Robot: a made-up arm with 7 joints.
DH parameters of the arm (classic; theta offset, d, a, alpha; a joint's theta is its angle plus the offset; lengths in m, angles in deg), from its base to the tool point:
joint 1: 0 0.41 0 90
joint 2: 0 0.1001 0 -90
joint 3: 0 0.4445 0.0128 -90
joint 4: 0 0.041 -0.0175 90
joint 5: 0 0.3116 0 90
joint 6: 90 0.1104 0.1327 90
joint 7: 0 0.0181 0 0
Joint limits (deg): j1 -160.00..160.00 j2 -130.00..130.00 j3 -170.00..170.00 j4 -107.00..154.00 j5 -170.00..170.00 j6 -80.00..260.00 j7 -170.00..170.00
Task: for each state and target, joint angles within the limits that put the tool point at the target. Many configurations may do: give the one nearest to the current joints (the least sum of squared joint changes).
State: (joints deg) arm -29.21 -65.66 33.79 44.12 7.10 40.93 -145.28
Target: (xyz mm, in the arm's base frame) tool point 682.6 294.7 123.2
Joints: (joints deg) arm 16.97 -89.51 44.77 55.85 8.28 33.79 -145.28
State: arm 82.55 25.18 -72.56 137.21 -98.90 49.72 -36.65
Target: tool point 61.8 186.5 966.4
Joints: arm 102.37 33.07 -22.42 114.60 -102.56 60.91 -36.65
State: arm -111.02 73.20 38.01 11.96 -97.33 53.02 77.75
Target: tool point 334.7 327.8 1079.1
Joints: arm -116.61 39.71 28.94 40.55 -107.89 62.55 77.75
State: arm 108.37 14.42 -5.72 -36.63 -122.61 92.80 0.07
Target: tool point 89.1 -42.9 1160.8
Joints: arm 120.80 -18.45 31.81 -36.86 -115.78 82.18 0.07
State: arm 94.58 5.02 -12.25 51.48 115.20 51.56 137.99
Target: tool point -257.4 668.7 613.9
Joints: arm 119.04 -39.41 -3.68 52.55 119.20 42.97 137.99
